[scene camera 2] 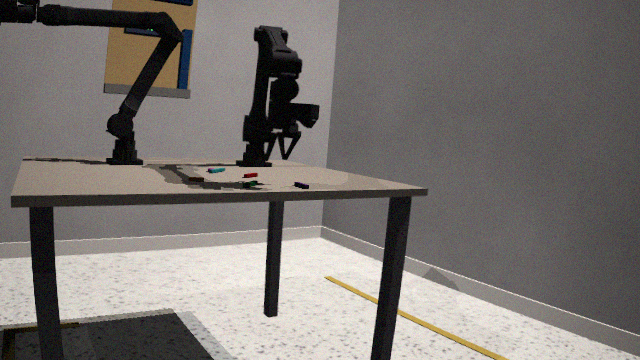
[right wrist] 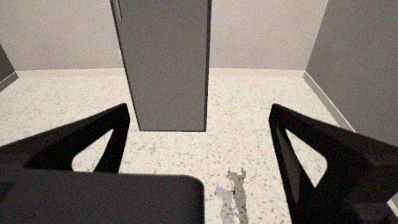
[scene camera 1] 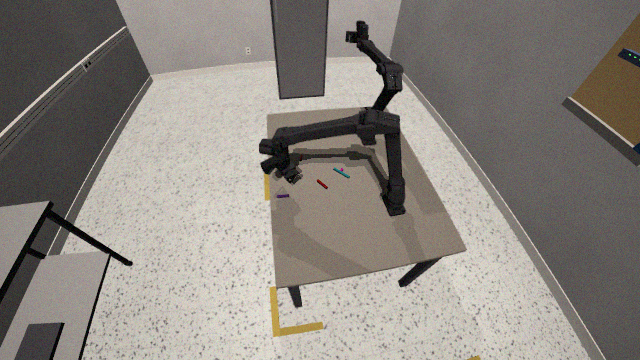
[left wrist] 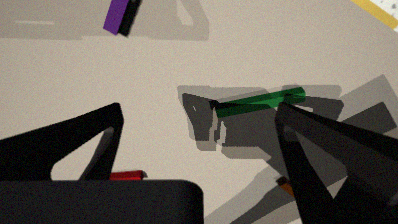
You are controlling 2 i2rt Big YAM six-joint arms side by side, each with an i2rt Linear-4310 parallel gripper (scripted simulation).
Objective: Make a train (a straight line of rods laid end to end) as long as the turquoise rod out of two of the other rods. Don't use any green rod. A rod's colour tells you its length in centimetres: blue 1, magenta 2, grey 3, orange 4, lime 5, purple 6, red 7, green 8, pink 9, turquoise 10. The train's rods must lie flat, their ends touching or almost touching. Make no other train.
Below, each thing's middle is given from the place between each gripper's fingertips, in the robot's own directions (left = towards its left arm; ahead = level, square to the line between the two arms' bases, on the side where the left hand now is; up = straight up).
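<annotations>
There's a green rod (left wrist: 295, 95), and my left hand (scene camera 2: 275, 160) is 7 cm to the left of it and 7 cm above it.
As for my right hand, taking it from the green rod, it's 500 mm short of the rod, 780 mm to the right of it and 460 mm above it.
</annotations>
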